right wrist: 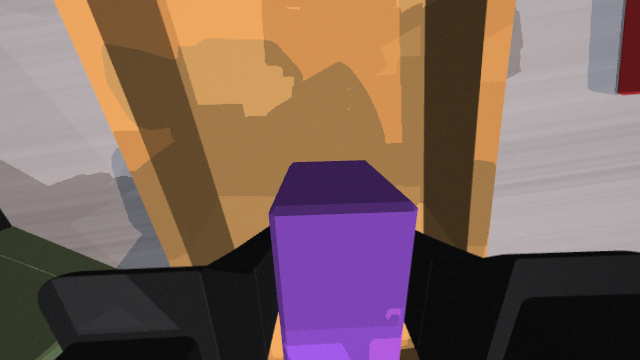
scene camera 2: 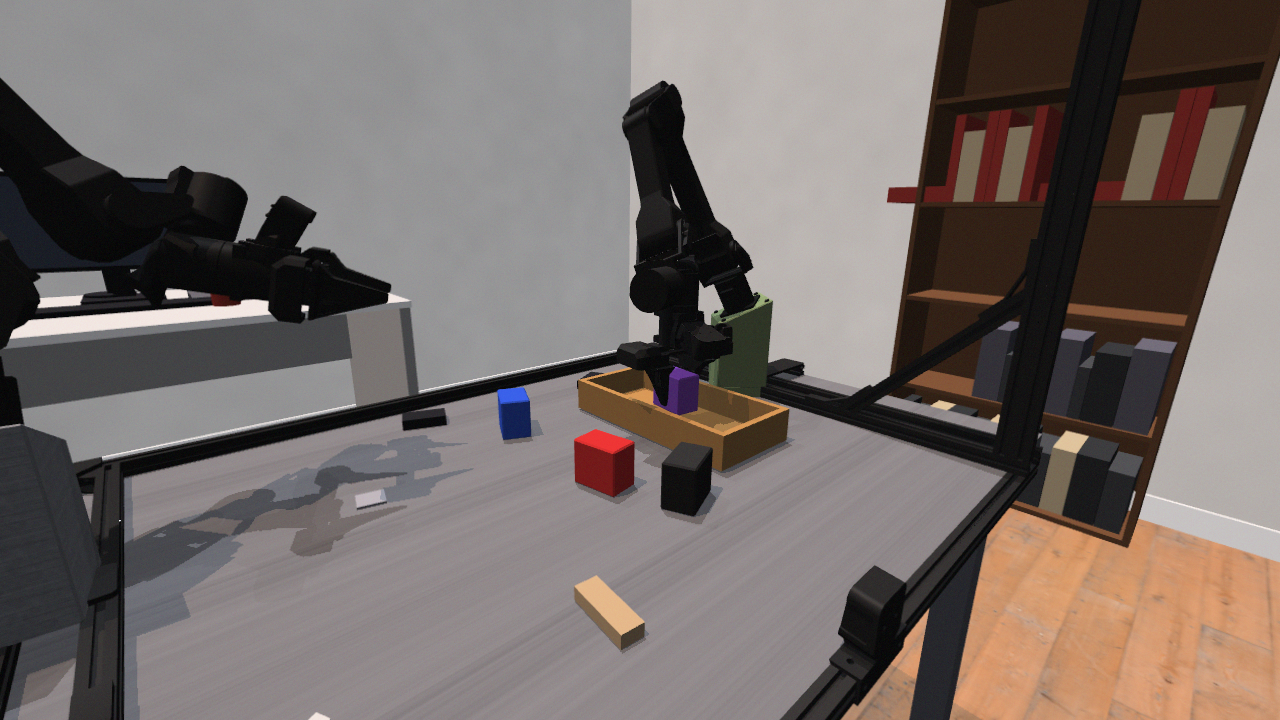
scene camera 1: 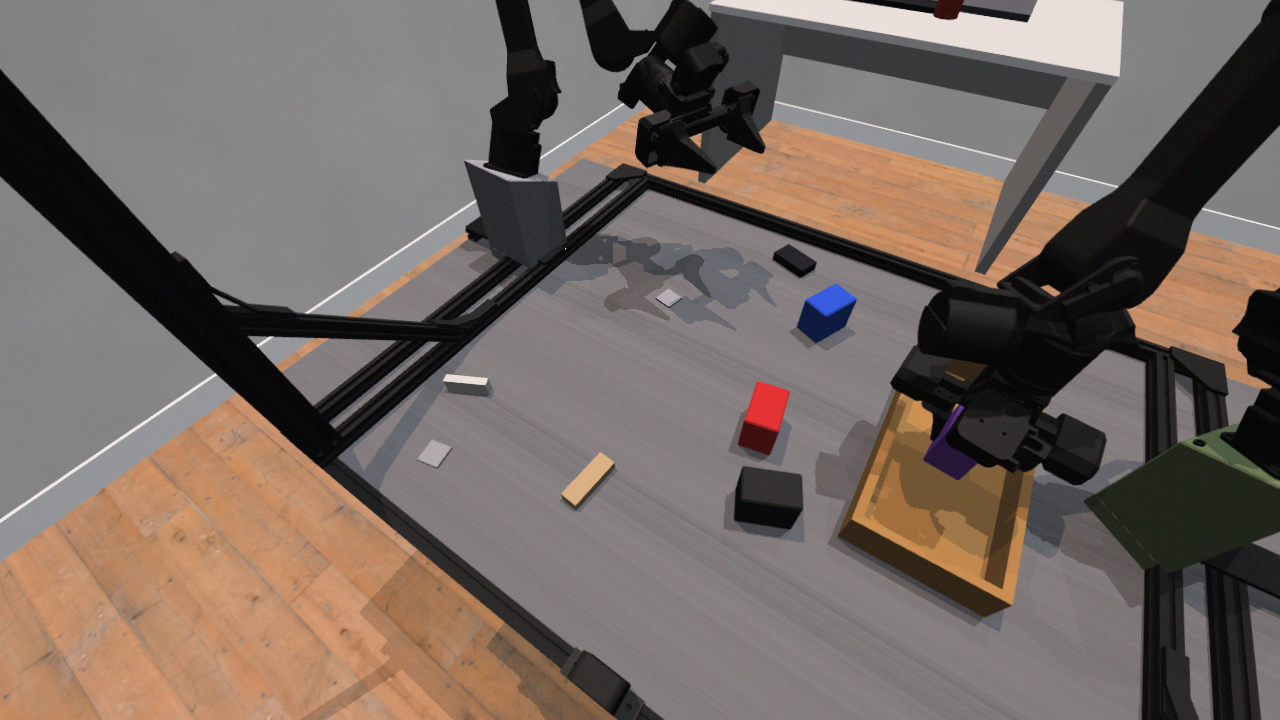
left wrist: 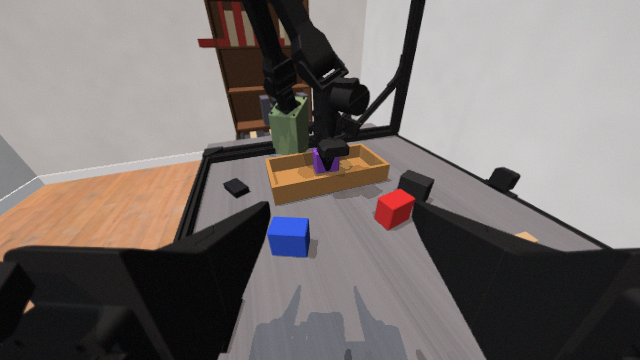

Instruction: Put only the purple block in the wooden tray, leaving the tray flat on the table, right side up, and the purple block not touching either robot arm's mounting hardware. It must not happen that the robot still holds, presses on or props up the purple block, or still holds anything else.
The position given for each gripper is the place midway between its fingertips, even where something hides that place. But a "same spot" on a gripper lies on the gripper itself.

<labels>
left gripper: scene camera 2 389,293; scene camera 1 740,160; left wrist 340,208; not seen in the right wrist view (out of frame)
right gripper: right wrist 330,222; scene camera 2; scene camera 1; left wrist 325,166
wooden tray: right wrist 209,111; scene camera 2; scene camera 1 977,523; left wrist
blue block: scene camera 2 513,404; scene camera 1 828,311; left wrist 288,236; not seen in the right wrist view (hidden by the right gripper)
black block: scene camera 2 686,473; scene camera 1 772,498; left wrist 417,185; not seen in the right wrist view (out of frame)
same spot on right gripper: (scene camera 2: 660,380) = (scene camera 1: 933,418)
same spot on wooden tray: (left wrist: 293,177) = (scene camera 2: 644,401)
</labels>
